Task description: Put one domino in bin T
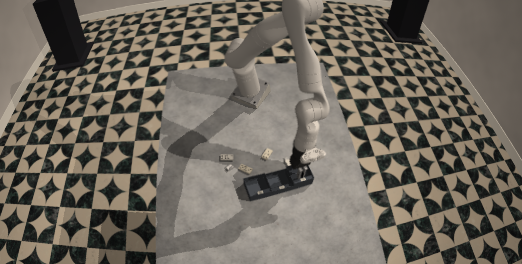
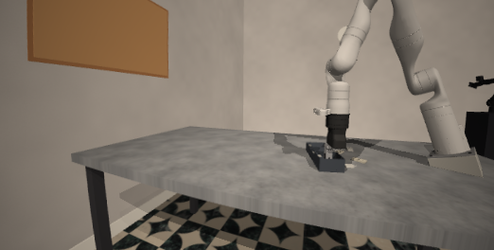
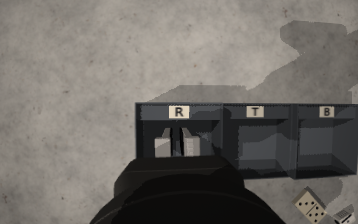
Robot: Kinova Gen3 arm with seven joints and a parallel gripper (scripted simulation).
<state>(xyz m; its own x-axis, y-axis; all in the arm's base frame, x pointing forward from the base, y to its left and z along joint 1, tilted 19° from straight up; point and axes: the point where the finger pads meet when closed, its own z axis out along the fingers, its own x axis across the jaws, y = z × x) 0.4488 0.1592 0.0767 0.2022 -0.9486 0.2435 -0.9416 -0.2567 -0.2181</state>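
The domino lies 200 mm to the right of my hand, 70 mm behind it and 30 mm below it. Round my hand: three-compartment bin (90 mm to the right, 10 mm below, 10 mm ahead).
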